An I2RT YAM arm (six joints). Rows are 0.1 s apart.
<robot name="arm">
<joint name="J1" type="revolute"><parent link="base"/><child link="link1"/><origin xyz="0 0 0.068"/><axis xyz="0 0 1"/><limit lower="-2.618" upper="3.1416"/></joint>
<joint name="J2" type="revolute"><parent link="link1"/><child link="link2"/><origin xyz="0.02 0.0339 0.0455" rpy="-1.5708 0 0"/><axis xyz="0 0 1"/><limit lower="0" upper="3.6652"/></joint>
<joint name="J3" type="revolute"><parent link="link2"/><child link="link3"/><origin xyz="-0.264 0 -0.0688" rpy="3.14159 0 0"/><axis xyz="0 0 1"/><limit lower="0" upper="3.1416"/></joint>
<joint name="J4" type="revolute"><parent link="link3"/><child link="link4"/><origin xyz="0.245 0.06 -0.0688"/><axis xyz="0 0 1"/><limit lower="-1.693" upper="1.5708"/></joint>
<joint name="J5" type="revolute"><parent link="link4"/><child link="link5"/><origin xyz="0.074 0.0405 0.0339" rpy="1.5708 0 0"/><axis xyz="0 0 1"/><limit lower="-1.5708" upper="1.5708"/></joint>
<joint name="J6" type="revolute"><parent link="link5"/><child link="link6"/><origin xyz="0.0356 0 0.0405" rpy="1.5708 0 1.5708"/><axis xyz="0 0 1"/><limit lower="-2.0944" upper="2.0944"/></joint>
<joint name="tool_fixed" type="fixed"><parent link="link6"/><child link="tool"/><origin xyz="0 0 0" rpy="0 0 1.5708"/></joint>
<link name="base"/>
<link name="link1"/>
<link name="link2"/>
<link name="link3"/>
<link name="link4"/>
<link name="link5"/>
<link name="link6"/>
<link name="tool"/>
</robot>
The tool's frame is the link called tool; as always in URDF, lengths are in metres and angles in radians.
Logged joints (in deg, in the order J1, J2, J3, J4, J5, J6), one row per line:
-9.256 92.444 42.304 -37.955 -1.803 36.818
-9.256 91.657 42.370 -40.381 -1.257 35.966
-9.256 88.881 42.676 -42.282 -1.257 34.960
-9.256 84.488 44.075 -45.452 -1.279 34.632
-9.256 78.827 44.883 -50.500 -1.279 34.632
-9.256 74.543 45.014 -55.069 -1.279 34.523
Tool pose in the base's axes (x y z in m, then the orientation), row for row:
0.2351 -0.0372 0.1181 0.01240 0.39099 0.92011 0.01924
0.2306 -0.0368 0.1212 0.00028 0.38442 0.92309 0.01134
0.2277 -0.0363 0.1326 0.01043 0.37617 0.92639 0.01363
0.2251 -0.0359 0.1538 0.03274 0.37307 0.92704 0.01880
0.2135 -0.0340 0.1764 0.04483 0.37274 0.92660 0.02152
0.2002 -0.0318 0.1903 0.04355 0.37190 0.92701 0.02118
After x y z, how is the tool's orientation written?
As a quaternion, w x y z.
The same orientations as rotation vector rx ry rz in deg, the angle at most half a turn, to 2 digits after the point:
69.83 164.33 3.44
69.18 166.13 2.04
67.26 165.65 2.44
65.79 163.48 3.32
65.24 162.19 3.77
65.15 162.39 3.71

